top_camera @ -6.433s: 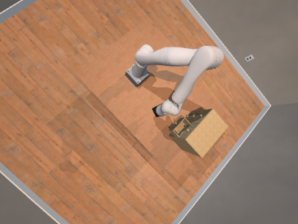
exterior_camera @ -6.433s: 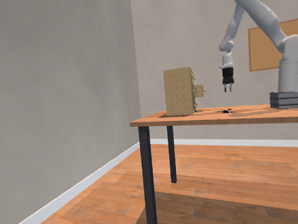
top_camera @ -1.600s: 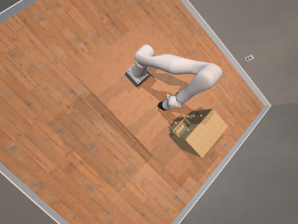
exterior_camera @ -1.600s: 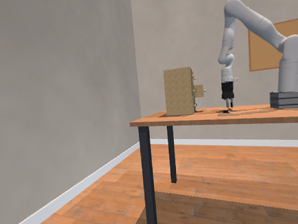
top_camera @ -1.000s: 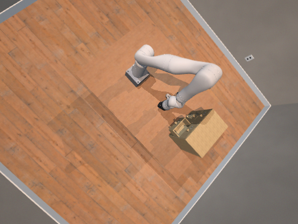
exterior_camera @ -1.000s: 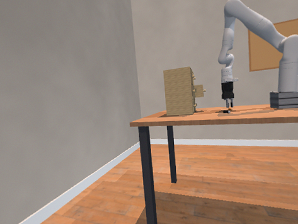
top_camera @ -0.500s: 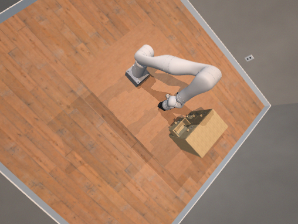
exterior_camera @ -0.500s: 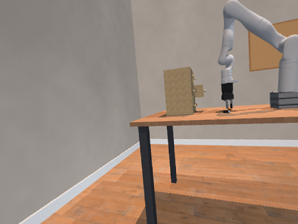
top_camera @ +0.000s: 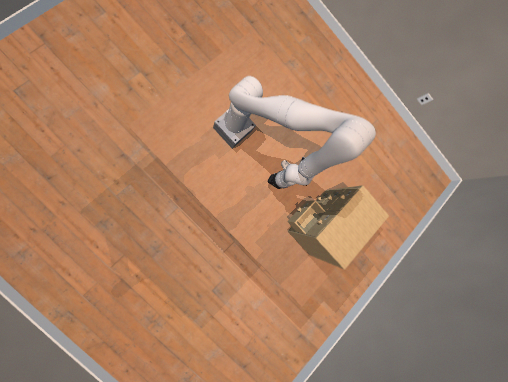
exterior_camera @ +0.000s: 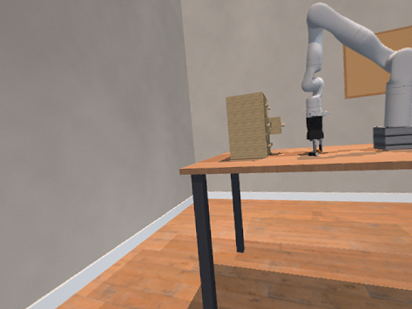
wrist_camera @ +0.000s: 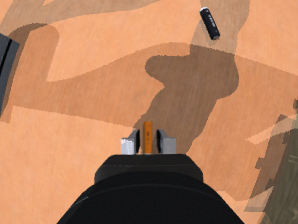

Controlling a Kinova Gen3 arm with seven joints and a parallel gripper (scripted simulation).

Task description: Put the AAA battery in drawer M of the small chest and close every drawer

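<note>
Now: the AAA battery 1 cm below my hand. Round my hand: black battery: 3 cm ahead, 18 cm to the left, 1 cm below; then drawer: 26 cm ahead, 4 cm to the right, 12 cm above.
</note>
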